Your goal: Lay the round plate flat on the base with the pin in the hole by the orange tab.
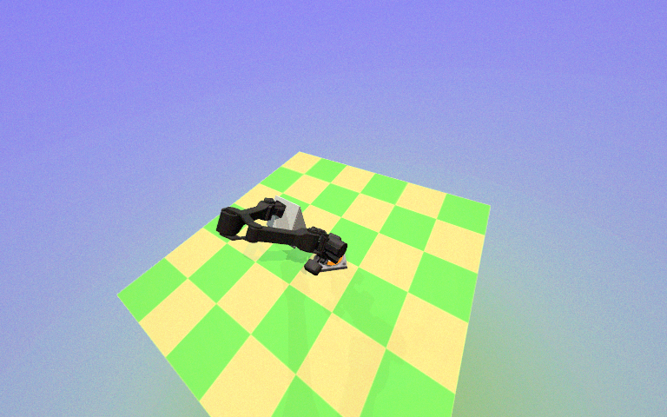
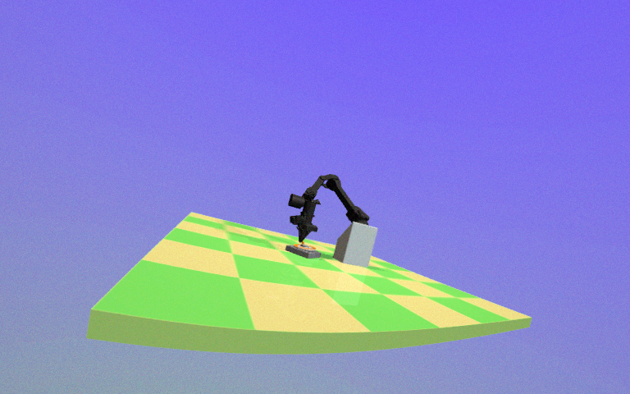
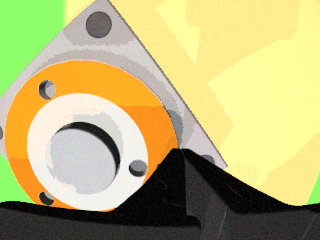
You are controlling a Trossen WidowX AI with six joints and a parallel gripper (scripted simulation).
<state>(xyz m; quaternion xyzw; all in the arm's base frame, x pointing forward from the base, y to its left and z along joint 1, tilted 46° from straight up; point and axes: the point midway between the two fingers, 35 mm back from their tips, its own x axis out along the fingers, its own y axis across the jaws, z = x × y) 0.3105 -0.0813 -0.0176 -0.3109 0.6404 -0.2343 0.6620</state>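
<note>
Right now the round plate is 10 mm behind my gripper tip and 30 mm to the left of it. Also, from my gripper tip: square grey base: 10 mm behind, 50 mm to the left, 20 mm below.
</note>
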